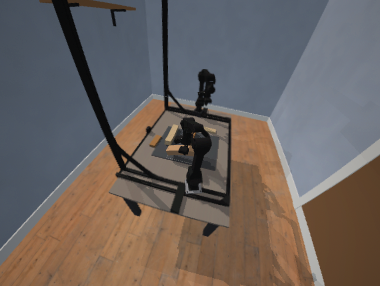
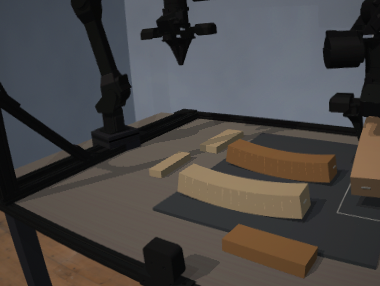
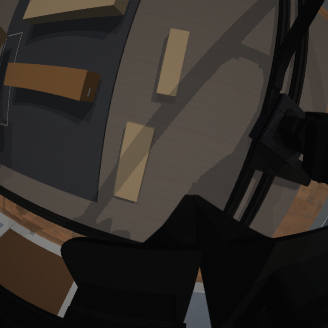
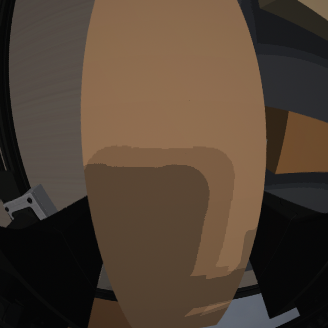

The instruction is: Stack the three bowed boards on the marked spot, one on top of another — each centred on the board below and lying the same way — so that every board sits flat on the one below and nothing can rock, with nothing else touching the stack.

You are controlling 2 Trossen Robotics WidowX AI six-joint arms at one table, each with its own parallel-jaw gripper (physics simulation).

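Frame: origin at the left arm's base, x right, y ahead, z up, level; millimetres.
Seen in the pictures: left gripper, between the fingertips: [image 1: 205, 105] [image 2: 181, 65] [image 3: 190, 201]; right gripper, between the fingertips: [image 4: 171, 188]; left arm's base, origin of its link: [image 1: 198, 110] [image 2: 114, 130] [image 3: 291, 131]; right arm's base, origin of its link: [image 1: 193, 185].
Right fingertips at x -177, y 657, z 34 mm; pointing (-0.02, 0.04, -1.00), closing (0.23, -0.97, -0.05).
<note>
Pixels of each thing's middle, then the offset from my right fingertips to it. "spot": a spot on its surface instead. Level surfaces: height alone.
- mid-tan bowed board, middle of its body: [image 4: 171, 156] [image 2: 377, 150] [image 1: 183, 151] dz +3, dx +19, dy +5 mm
- dark mat, height of its surface: dz -79 mm
- pale bowed board, middle of its body: [image 2: 239, 188] [image 3: 70, 3] [image 1: 172, 133] dz -49, dx +219, dy -170 mm
- dark brown bowed board, middle of its body: [image 2: 278, 158] [image 3: 43, 77] dz -49, dx +56, dy -197 mm
- marked spot's thin white outline, a spot on its surface: [image 3: 19, 49] spot: dz -79, dx +96, dy -37 mm
- flat brown block, middle of its body: [image 2: 268, 249] [image 1: 155, 141] dz -75, dx +306, dy -43 mm
My right gripper [image 1: 184, 150] [image 4: 171, 188] is shut on a mid-tan bowed board [image 1: 173, 148] [image 4: 172, 97] and holds it above the front part of the dark mat [image 1: 214, 142] [image 2: 183, 208] [image 3: 49, 146]. A pale bowed board [image 1: 172, 134] [image 2: 243, 193] [image 3: 71, 6] and a dark brown bowed board [image 2: 279, 162] [image 3: 49, 79] lie on the mat, arched upward, side by side. The marked spot's thin white outline [image 3: 19, 49] runs partly under the dark brown board. My left gripper [image 1: 205, 101] [image 2: 180, 57] [image 3: 190, 201] is shut and empty, raised high at the back of the table.
A flat brown block [image 1: 155, 140] [image 2: 271, 249] lies beside the mat. Two flat pale slats [image 2: 169, 164] [image 2: 221, 140] [image 3: 133, 161] [image 3: 172, 62] lie on the table near the left arm's base. A black frame rims the table, with tall posts at one side.
</note>
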